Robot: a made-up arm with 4 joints.
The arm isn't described. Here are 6 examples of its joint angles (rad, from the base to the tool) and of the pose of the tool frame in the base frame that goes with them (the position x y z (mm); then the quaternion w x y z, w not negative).
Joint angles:
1: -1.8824 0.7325 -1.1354 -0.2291
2: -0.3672 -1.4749 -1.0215 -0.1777
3: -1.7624 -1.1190 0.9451 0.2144
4: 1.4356 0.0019 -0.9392 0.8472
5: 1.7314 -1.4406 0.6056 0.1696
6: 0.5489 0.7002 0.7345 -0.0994
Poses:
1: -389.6 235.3 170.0 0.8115 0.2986 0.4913 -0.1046
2: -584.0 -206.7 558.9 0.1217 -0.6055 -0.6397 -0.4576
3: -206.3 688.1 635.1 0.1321 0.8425 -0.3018 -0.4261
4: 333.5 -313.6 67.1 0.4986 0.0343 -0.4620 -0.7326
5: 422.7 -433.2 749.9 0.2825 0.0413 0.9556 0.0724
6: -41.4 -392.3 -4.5 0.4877 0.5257 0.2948 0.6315
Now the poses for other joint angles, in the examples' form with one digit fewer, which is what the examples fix.
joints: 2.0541 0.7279 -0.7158 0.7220
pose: 364 196 56 0.599 0.229 -0.150 -0.752
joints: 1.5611 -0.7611 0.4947 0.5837
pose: 335 -625 403 0.149 0.315 0.791 0.503
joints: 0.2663 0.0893 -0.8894 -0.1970
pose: -183 -463 162 0.322 0.004 0.671 0.668
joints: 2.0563 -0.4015 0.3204 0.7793
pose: 583 -317 203 0.183 -0.183 -0.704 -0.661
